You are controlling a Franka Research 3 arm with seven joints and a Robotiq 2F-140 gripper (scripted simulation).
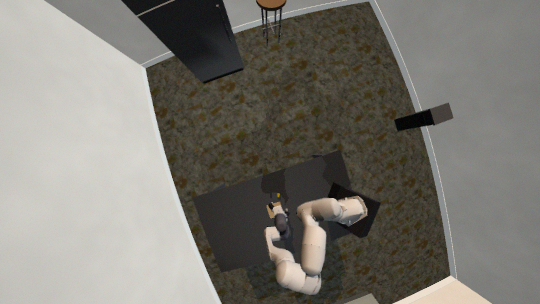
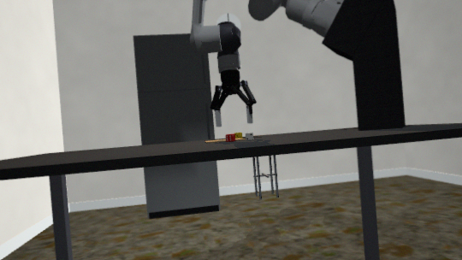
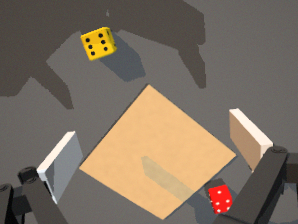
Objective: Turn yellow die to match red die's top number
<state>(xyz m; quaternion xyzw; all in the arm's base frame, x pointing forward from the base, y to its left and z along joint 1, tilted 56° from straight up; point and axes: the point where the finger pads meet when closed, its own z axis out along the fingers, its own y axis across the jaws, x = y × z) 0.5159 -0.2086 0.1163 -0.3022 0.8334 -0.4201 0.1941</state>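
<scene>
The red die lies 9 cm ahead of my hand, 12 cm to the left of it and 5 cm below it. From my hand the other things lie so: white die: 5 cm ahead, 17 cm to the left, 5 cm below; then tan mat: 6 cm ahead, 2 cm to the left, 6 cm below; then yellow die: 6 cm behind, 7 cm to the right, 5 cm below.
</scene>
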